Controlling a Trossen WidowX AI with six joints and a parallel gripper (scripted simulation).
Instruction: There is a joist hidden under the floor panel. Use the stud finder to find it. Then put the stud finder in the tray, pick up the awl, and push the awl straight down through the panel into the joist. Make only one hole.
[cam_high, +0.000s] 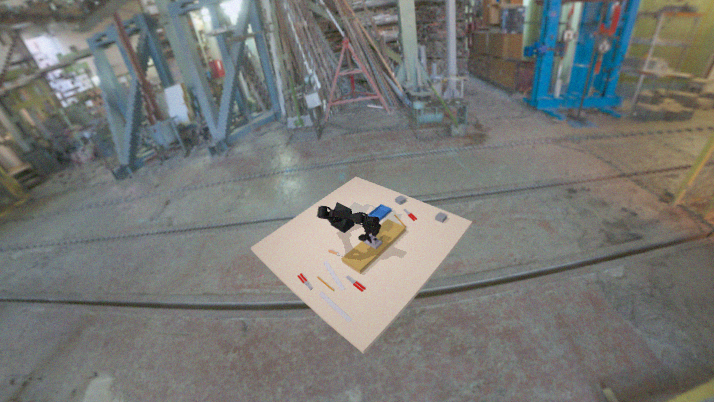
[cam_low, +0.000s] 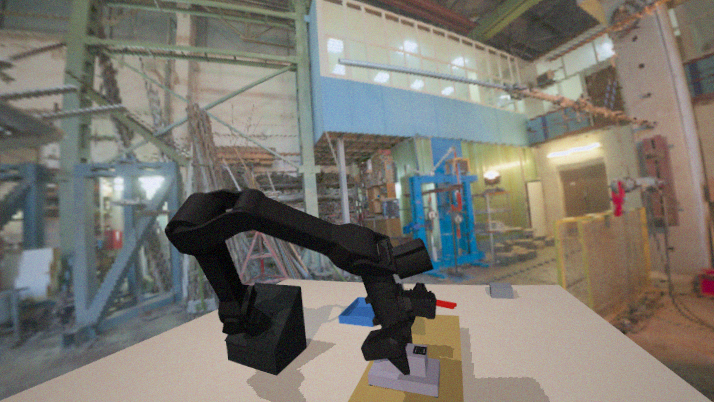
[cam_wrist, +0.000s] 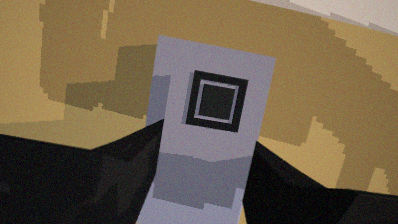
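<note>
Now: gripper tip 350 mm to the right of the blue tray, 180 mm past it and 50 mm above it. From my gripper tip the other things lie so: stud finder: 20 mm above, 10 mm ahead.
</note>
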